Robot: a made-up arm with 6 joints.
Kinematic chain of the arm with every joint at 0, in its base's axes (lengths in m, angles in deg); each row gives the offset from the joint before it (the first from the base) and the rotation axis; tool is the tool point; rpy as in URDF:
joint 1: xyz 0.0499 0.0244 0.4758 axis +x
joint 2: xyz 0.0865 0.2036 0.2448 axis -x
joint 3: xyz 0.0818 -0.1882 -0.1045 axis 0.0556 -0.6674 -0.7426
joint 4: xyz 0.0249 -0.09 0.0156 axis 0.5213 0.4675 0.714
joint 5: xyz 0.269 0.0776 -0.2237 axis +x
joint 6: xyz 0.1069 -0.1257 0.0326 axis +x
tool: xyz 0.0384 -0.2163 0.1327 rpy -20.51 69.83 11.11
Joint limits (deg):
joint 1: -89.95..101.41
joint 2: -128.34..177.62
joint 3: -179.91..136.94
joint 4: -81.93..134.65
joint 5: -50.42..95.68
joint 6: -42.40..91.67
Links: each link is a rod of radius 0.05 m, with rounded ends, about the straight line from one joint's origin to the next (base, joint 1, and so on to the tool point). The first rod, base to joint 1, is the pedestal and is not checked.
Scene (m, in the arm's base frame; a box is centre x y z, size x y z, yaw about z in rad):
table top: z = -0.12
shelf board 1: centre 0.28 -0.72 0.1 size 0.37 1 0.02 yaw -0.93
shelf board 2: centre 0.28 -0.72 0.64 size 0.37 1 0.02 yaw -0.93
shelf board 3: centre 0.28 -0.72 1.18 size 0.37 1 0.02 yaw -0.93
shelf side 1: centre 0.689 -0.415 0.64 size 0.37 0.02 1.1 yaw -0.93
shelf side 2: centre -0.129 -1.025 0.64 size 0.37 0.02 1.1 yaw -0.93
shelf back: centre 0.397 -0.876 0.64 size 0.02 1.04 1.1 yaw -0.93
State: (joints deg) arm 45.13 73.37 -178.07 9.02 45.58 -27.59
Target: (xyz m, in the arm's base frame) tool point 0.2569 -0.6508 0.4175
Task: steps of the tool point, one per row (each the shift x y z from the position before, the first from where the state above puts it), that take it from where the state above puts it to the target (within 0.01 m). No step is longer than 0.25 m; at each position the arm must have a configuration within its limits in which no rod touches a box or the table.
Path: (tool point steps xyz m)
1: 0.0724 0.0113 -0.1131
2: 0.1551 -0.0165 -0.0661
3: 0.2102 -0.0244 0.0156

